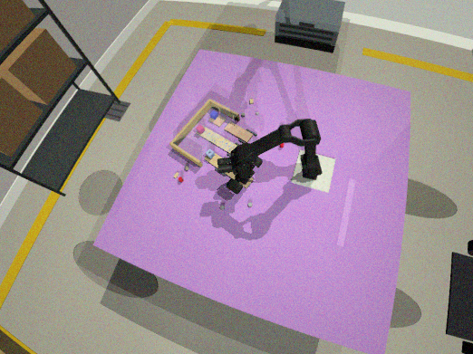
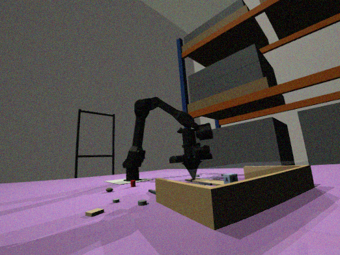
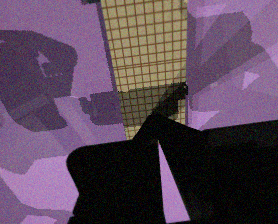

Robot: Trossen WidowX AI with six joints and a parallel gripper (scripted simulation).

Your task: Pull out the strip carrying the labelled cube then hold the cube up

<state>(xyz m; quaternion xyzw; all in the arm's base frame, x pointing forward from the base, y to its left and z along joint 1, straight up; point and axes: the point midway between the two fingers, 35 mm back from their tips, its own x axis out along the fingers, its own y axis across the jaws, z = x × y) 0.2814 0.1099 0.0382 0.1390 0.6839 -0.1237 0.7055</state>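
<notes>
The tan grid-patterned strip is 90 mm ahead of my gripper tip and 40 mm to the right of it. From my gripper tip the other things lie so: blue-dotted strip: 180 mm ahead, 170 mm to the right; labelled cube: 200 mm ahead, 90 mm to the right, 20 mm above.
</notes>
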